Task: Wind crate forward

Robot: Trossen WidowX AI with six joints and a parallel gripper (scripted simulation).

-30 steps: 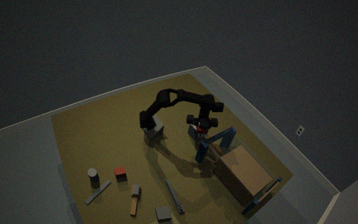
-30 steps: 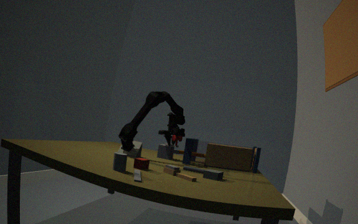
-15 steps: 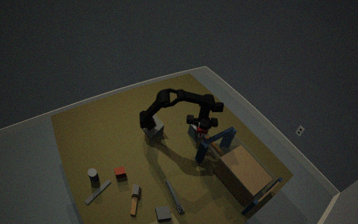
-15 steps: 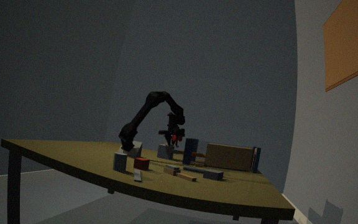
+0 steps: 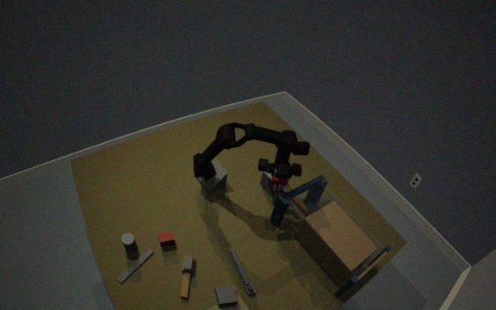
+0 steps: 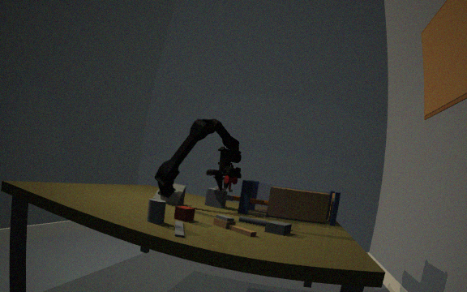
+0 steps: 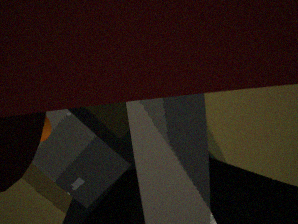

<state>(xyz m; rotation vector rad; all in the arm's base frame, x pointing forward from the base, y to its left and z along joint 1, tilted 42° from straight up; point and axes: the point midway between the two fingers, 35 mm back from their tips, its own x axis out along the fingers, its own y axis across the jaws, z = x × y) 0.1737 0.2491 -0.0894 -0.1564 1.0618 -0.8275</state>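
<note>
My gripper tip is now 20 mm below the grey crank handle, 10 mm to the left of it and 10 mm short of it. The rest, counted from my gripper tip: grey block: 420 mm to the right, 390 mm ahead, 70 mm below; then grey winch: 60 mm below, 50 mm behind, 20 mm to the left; then red grip: 50 mm above, 40 mm ahead, 30 mm to the right.
</note>
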